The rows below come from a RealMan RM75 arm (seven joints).
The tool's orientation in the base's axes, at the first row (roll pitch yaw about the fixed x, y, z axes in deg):
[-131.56 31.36 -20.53]
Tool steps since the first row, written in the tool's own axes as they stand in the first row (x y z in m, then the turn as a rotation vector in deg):
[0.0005 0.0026 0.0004 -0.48 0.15 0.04]
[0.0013 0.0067 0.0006 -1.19 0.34 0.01]
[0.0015 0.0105 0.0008 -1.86 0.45 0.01]
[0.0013 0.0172 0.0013 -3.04 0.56 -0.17]
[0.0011 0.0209 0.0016 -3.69 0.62 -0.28]
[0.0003 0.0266 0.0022 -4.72 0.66 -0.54]
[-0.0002 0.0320 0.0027 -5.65 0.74 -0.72]
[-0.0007 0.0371 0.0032 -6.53 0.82 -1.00]
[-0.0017 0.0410 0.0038 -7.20 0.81 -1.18]
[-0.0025 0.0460 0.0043 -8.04 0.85 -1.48]
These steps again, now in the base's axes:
[-0.0012 -0.0011 -0.0021 -0.48 0.10 0.13]
[-0.0030 -0.0031 -0.0053 -1.16 0.20 0.40]
[-0.0051 -0.0049 -0.0079 -1.76 0.35 0.67]
[-0.0093 -0.0077 -0.0124 -2.76 0.50 1.32]
[-0.0117 -0.0091 -0.0148 -3.30 0.57 1.68]
[-0.0158 -0.0112 -0.0184 -4.14 0.65 2.34]
[-0.0194 -0.0132 -0.0219 -4.92 0.74 2.88]
[-0.0229 -0.0151 -0.0252 -5.65 0.74 3.44]
[-0.0261 -0.0162 -0.0275 -6.17 0.79 3.90]
[-0.0297 -0.0180 -0.0305 -6.85 0.78 4.48]

